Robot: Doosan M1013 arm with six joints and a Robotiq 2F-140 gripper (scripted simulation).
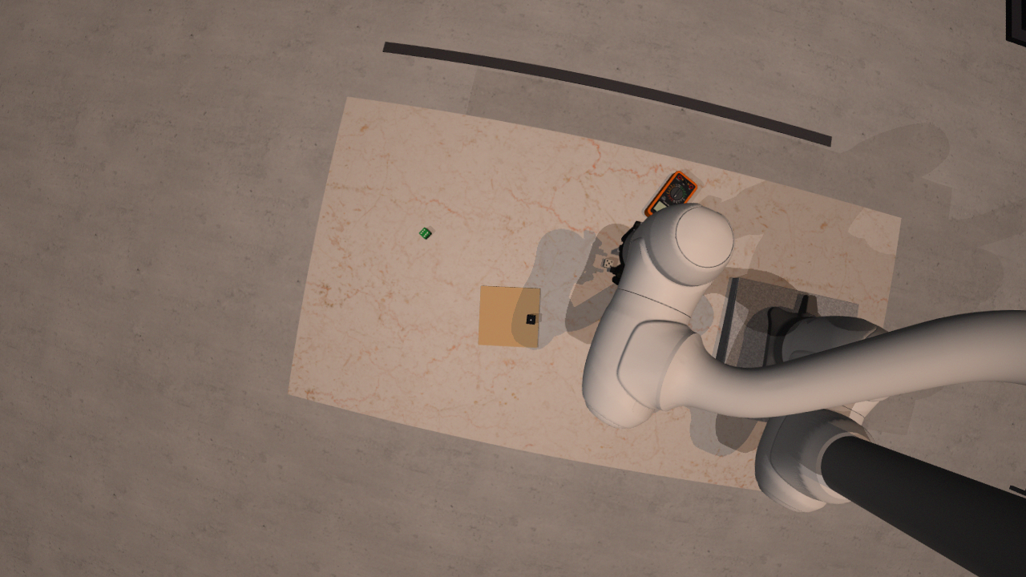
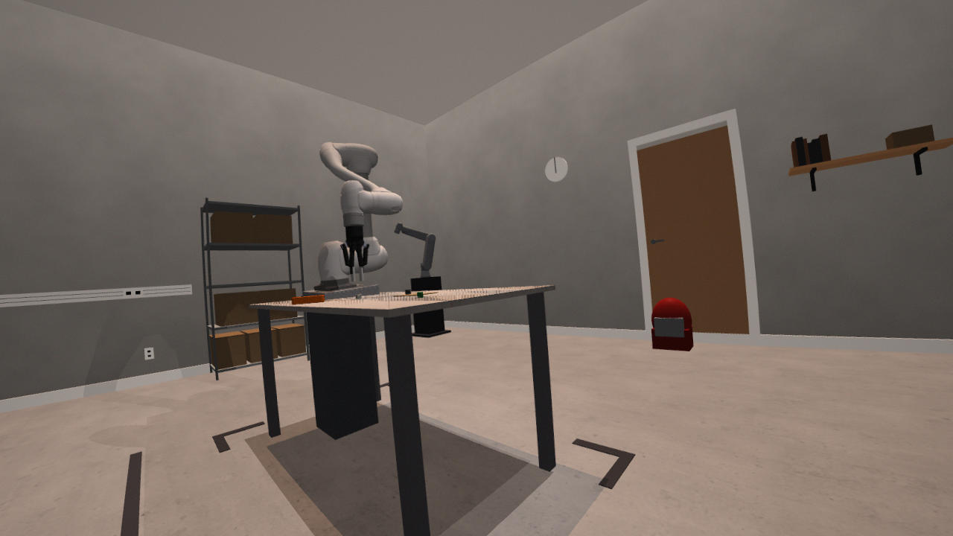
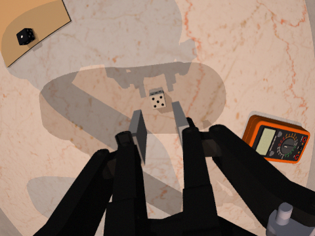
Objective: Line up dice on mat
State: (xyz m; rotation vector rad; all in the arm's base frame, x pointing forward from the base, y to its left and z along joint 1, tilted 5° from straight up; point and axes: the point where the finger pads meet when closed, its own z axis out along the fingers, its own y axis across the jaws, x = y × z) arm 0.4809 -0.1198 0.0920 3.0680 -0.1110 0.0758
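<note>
The white die is 100 mm below my hand. From my hand the other things lie so: black die: 160 mm to the left, 160 mm ahead, 100 mm below; then mat: 210 mm ahead, 160 mm to the left, 110 mm below; then orange multimeter: 180 mm to the right, 120 mm behind, 100 mm below.
</note>
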